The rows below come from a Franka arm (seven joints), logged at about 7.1 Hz.
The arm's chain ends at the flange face. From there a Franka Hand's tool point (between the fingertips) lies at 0.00 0.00 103.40 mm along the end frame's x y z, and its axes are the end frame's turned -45 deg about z.
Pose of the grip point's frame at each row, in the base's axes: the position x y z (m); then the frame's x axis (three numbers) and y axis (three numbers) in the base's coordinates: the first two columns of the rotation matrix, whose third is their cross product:
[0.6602 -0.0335 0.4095 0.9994 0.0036 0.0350 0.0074 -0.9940 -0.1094]
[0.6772 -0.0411 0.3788 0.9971 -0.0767 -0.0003 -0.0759 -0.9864 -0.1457]
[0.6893 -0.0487 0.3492 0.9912 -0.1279 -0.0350 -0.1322 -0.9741 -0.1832]
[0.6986 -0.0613 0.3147 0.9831 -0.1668 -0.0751 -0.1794 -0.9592 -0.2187]
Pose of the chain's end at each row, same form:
[0.6566 -0.0448 0.5122 0.7119 -0.7003 -0.0526 -0.7014 -0.7054 -0.1021]
[0.6761 -0.0561 0.4811 0.6514 -0.7517 -0.1032 -0.7587 -0.6433 -0.1028]
[0.6904 -0.0680 0.4508 0.6074 -0.7792 -0.1543 -0.7944 -0.5984 -0.1048]
[0.7023 -0.0849 0.4153 0.5683 -0.7962 -0.2077 -0.8220 -0.5603 -0.1015]

